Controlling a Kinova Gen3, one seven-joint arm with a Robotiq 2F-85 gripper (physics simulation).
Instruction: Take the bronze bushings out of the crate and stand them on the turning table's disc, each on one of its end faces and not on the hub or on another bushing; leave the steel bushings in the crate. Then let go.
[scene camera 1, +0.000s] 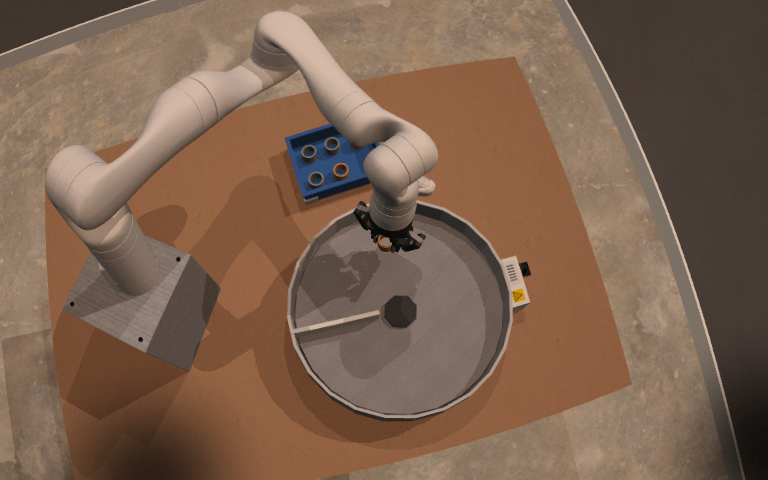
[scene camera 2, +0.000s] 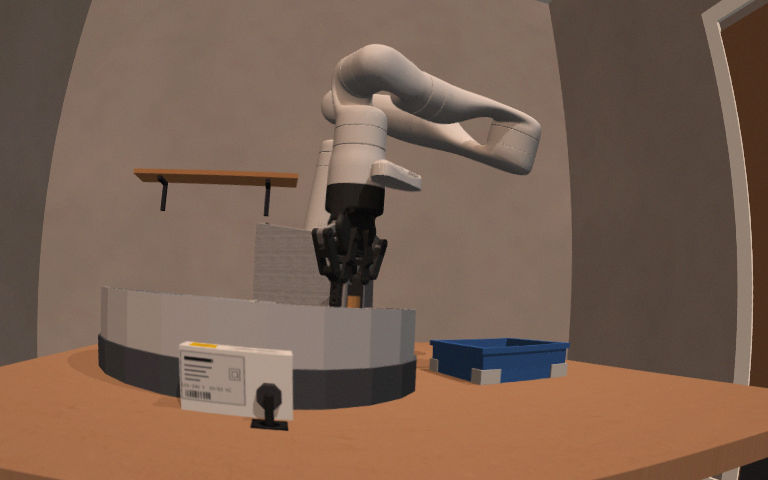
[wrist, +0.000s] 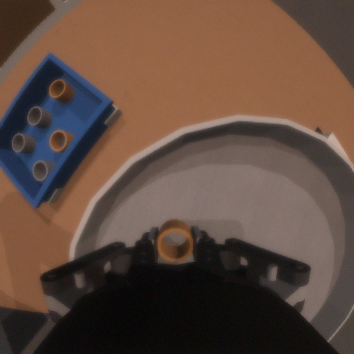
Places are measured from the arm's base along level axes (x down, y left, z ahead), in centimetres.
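Pixels of known places: gripper, fingertip midpoint: (scene camera 1: 385, 243) (wrist: 174, 235); arm's base, link origin: (scene camera 1: 137, 271).
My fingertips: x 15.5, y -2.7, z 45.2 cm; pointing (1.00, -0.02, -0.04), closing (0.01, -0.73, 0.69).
For each thing: its top centre in the pictures, then the offset to it from my fingertips. "spot": a spot on its surface instead.
- bronze bushing, top centre: (wrist: 174, 245) (scene camera 2: 347, 295) (scene camera 1: 386, 239) dx -2.2, dy +0.0, dz +0.0 cm
- turning table's disc, top centre: (wrist: 239, 286) (scene camera 1: 400, 311) dx +3.1, dy -12.6, dz -0.9 cm
- hub, top centre: (scene camera 1: 400, 311) dx +3.1, dy -12.6, dz -0.9 cm
- blue crate, top centre: (scene camera 2: 498, 342) (wrist: 36, 124) (scene camera 1: 336, 152) dx +4.2, dy +23.4, dz -3.5 cm
- turning table, top centre: (wrist: 57, 140) (scene camera 1: 340, 169) dx +6.1, dy +20.2, dz -3.4 cm
- farther, top centre: (wrist: 56, 87) dx +6.1, dy +26.6, dz +2.1 cm
- pale bar, surface spot: (scene camera 1: 336, 322) spot: dx -0.8, dy -12.1, dz -13.2 cm
- white control box, surface spot: (scene camera 2: 212, 379) spot: dx +6.1, dy -15.9, dz +24.3 cm
My gripper (scene camera 1: 390, 245) (scene camera 2: 351, 298) (wrist: 174, 235) is shut on a bronze bushing (scene camera 2: 353, 301) (wrist: 175, 226), held upright over the turning table's disc (scene camera 1: 447, 350) (wrist: 250, 190), between the hub (scene camera 1: 399, 311) and the crate-side wall. The bushing's lower end is hidden behind the wall in scene camera 2. The blue crate (scene camera 1: 294, 169) (scene camera 2: 526, 363) (wrist: 82, 116) holds two bronze bushings, one nearer the turning table (scene camera 1: 346, 172) (wrist: 67, 143) and one farther (wrist: 68, 95), mostly hidden by the arm in scene camera 1. Three steel bushings (wrist: 45, 117) (wrist: 28, 145) (wrist: 47, 170) also stand there.
The turning table's raised wall (scene camera 1: 289, 300) (scene camera 2: 254, 333) surrounds the disc. A pale bar (scene camera 1: 336, 322) runs from the wall towards the hub. A white control box (scene camera 1: 512, 277) (scene camera 2: 212, 379) with a black knob is on the outer side. The robot's grey base block (scene camera 1: 181, 311) stands left in scene camera 1.
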